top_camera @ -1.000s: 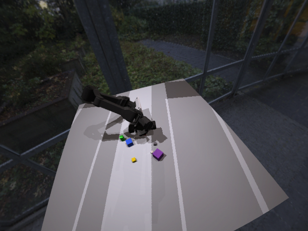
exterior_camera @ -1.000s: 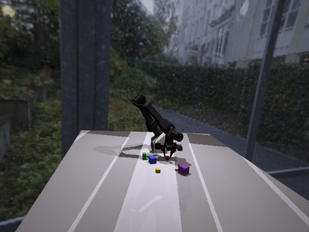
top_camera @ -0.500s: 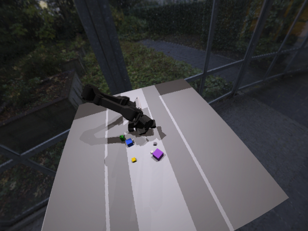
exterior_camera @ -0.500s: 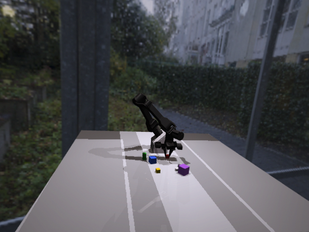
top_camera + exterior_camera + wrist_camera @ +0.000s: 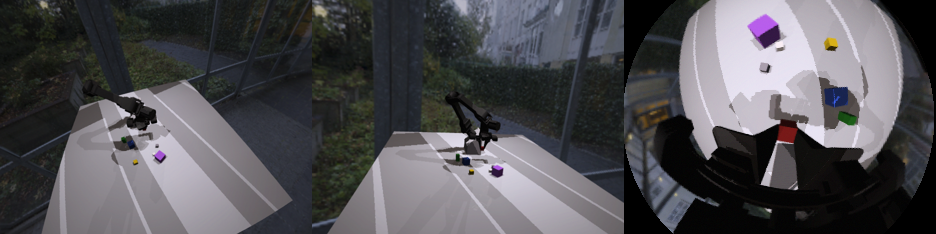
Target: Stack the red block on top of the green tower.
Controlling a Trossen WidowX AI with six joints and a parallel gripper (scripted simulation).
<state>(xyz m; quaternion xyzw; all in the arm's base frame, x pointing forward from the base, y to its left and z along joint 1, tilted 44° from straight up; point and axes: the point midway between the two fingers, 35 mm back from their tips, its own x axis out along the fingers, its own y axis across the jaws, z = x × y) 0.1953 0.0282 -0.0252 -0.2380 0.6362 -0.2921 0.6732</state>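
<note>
Right now the blue block is 60 mm ahead of my gripper tip, 110 mm to the right of it and 60 mm below it. Round my gripper tip: red block (right at my gripper tip); then grey cube (110 mm ahead, 60 mm to the left, 80 mm below); then white cube (160 mm ahead, 30 mm to the left, 80 mm below).
</note>
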